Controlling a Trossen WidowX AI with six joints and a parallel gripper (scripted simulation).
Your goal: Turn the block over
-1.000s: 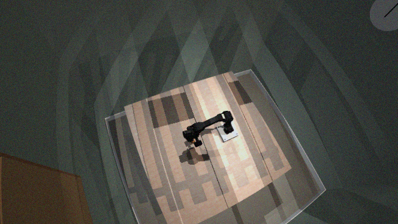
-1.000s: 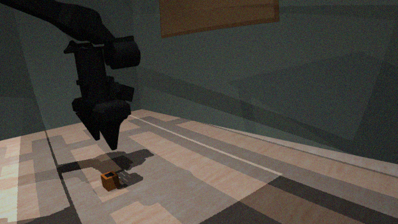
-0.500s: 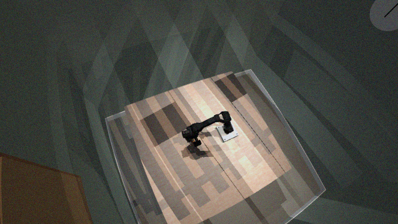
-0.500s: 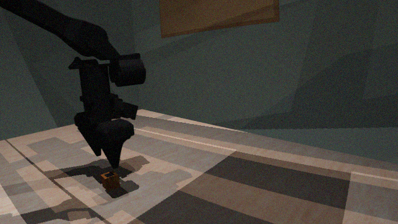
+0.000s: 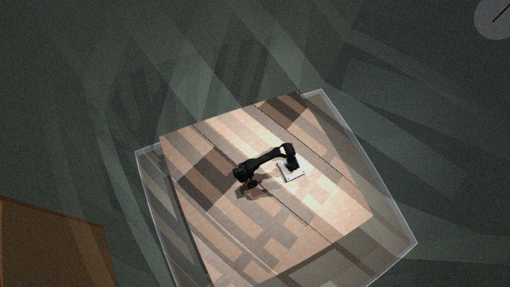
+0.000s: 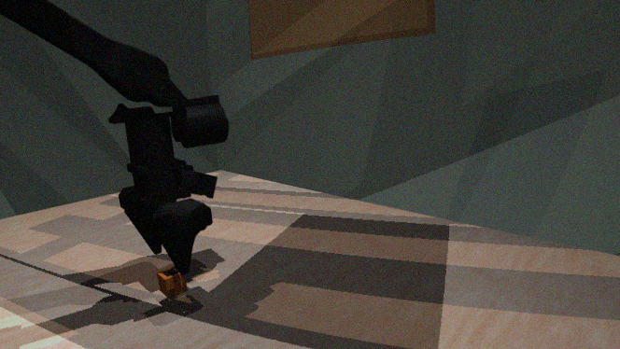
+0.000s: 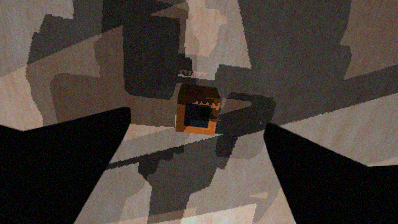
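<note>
Now: gripper tip 20 mm above the orange block.
</note>
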